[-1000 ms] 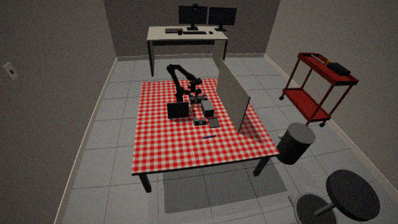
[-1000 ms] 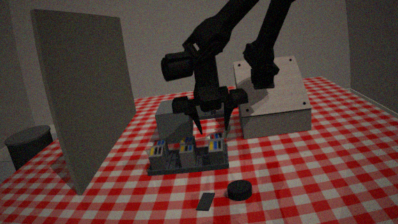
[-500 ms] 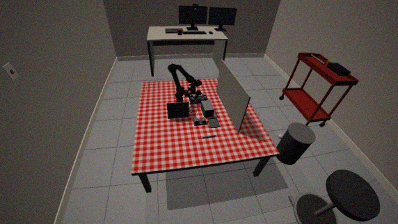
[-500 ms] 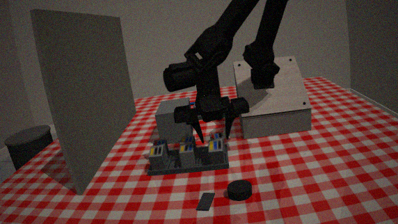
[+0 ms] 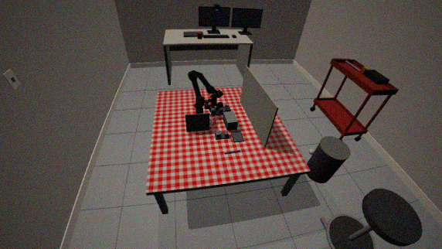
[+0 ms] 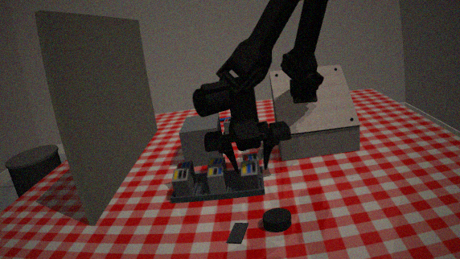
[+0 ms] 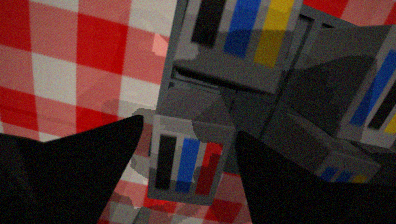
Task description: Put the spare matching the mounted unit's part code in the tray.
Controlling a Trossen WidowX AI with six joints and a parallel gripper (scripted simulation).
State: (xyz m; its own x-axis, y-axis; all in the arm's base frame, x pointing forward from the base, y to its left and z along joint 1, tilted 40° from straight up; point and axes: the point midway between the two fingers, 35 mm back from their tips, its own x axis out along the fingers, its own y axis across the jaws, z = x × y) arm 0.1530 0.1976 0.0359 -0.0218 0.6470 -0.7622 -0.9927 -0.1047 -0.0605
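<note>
The dark rack lies 80 mm ahead of my gripper tip, 30 mm to the left of it and 10 mm below it. From my gripper tip the other things lie so: black puck 50 mm behind, 200 mm to the left, 10 mm below; grey mounted unit 140 mm ahead, 180 mm to the right, 30 mm above; spare 20 mm above.
</note>
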